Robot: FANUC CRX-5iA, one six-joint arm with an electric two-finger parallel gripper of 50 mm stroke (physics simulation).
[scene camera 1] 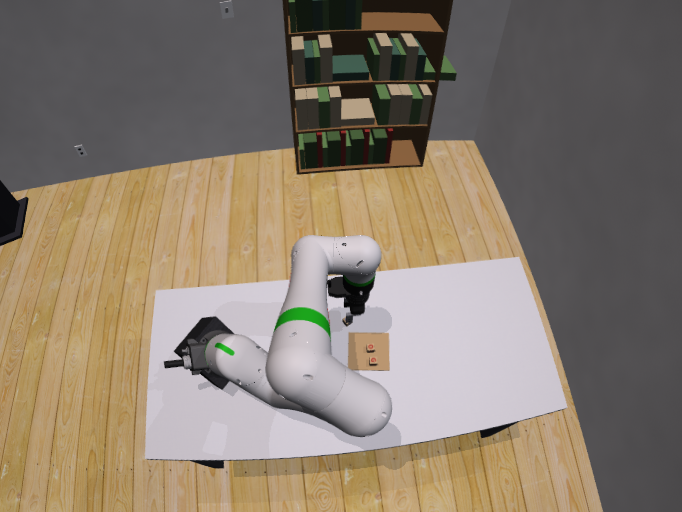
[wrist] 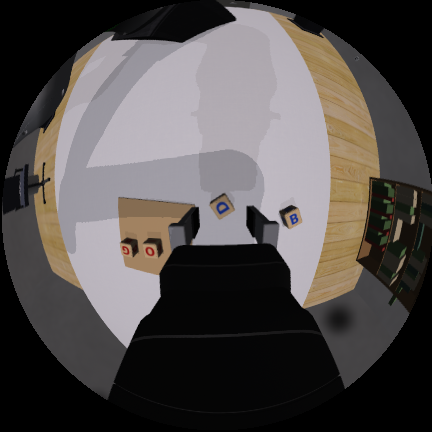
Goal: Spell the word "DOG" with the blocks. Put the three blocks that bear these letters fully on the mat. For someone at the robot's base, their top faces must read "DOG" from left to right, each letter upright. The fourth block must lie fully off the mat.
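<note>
My gripper [scene camera 1: 353, 315] [wrist: 222, 215] is open and empty, above the table beside the mat. The D block [scene camera 1: 347, 321] [wrist: 222, 206] lies off the mat, blue D up, turned askew; in the wrist view it shows between and beyond the fingertips. The tan mat [scene camera 1: 358, 337] [wrist: 135, 225] bears two blocks side by side with a small gap. The red O block [scene camera 1: 370, 347] [wrist: 152, 250] is on the side nearer the D block, and the red G block [scene camera 1: 372, 360] [wrist: 127, 249] is farther from it. From the base, O is left of G, and G reads upright.
The B block [wrist: 291, 217] lies off the mat on the white table [scene camera 1: 468, 341] [wrist: 295, 150], on the other side of the D block from the mat. The arm hides it in the scene view. A bookshelf [scene camera 1: 291, 110] stands on the floor beyond the table.
</note>
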